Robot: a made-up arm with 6 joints.
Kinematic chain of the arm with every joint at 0, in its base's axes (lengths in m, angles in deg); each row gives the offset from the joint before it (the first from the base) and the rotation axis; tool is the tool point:
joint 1: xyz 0 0 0.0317 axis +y
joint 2: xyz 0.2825 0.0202 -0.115 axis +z
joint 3: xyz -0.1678 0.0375 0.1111 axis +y
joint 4: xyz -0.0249 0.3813 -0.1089 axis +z
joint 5: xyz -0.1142 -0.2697 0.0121 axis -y
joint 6: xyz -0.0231 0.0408 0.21 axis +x
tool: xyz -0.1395 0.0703 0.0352
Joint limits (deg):
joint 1: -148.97..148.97
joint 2: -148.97..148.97
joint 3: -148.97..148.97
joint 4: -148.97..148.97
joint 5: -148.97..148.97
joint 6: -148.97..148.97
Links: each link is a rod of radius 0.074 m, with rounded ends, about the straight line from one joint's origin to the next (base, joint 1, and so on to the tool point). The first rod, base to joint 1, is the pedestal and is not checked.
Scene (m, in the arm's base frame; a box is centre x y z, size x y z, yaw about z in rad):
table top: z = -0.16
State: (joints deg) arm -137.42 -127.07 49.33 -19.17 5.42 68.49
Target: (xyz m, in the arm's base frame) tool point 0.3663 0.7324 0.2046
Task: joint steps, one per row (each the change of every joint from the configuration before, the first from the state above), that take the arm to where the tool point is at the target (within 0.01 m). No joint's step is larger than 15 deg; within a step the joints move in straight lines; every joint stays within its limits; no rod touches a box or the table.
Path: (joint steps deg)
1: 13.18 9.66 -10.90 0.52 8.59 0.96
2: 13.18 9.66 -10.89 0.52 8.60 0.96
3: 13.18 9.67 -10.90 0.52 8.59 0.96
4: 13.18 9.66 -10.90 0.52 8.60 0.96
5: 13.19 9.66 -10.90 0.52 8.59 0.95
6: 13.18 9.66 -10.89 0.51 8.60 0.96

